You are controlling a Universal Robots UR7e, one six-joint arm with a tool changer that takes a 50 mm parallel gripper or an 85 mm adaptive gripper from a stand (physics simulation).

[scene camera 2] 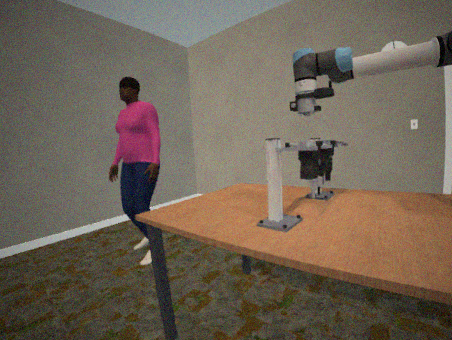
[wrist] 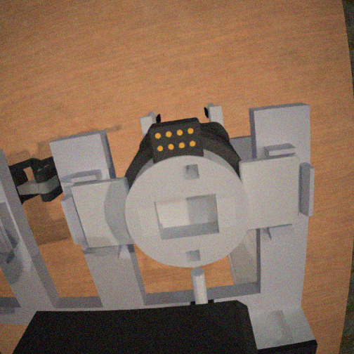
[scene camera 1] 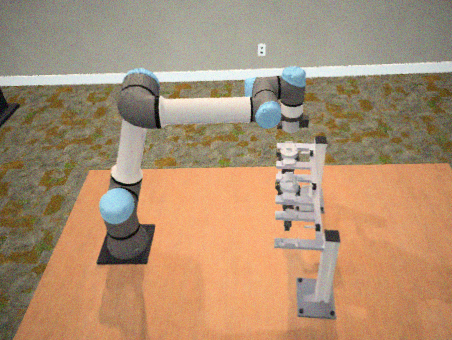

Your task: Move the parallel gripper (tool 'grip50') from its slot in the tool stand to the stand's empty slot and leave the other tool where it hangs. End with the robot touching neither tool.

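Pixels of known places: end effector, tool point: (scene camera 2: 307, 112); arm's base, origin of the base link: (scene camera 1: 128, 243).
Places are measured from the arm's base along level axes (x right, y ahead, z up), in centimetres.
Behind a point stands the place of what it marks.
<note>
The tool stand (scene camera 1: 327, 270) @[y 70.9, x 20.0, z 15.9 cm] (scene camera 2: 274, 180) @[y 70.3, x -29.3, z 15.5 cm] (wrist: 281, 280) holds two tools. The parallel gripper (wrist: 182, 115) hangs in the end slot that lies farthest back in scene camera 1; its two light fingers with black pads stand apart. Its round top plate (scene camera 1: 289, 150) @[y 60.0, x -24.0, z 27.6 cm] (wrist: 142, 200) is uncovered. The adaptive gripper (scene camera 1: 289, 186) (wrist: 47, 180) hangs in the middle slot, partly cut off in the wrist view. The slot at the front end, by the front rail (scene camera 1: 300, 244) @[y 62.2, x 19.7, z 27.1 cm], is empty. The arm's bare tool flange (scene camera 1: 291, 125) @[y 59.9, x -19.1, z 41.9 cm] (scene camera 2: 306, 106) @[y 58.9, x -25.3, z 40.5 cm] is above the parallel gripper with a visible gap, touching neither tool.
The stand's two posts stand on base plates (scene camera 1: 309, 300) @[y 66.8, x 20.3, z 0.0 cm] (scene camera 2: 280, 223) @[y 67.8, x -30.4, z 0.1 cm] on the wooden table (scene camera 1: 220, 280) @[y 36.8, x 13.7, z -1.2 cm] (scene camera 2: 390, 240) @[y 33.4, x -26.0, z -1.1 cm]. The robot's base (scene camera 1: 126, 245) @[y 2.2, x 5.9, z 5.9 cm] is at the table's left in scene camera 1. A person in a pink top (scene camera 2: 138, 132) stands beyond the table.
</note>
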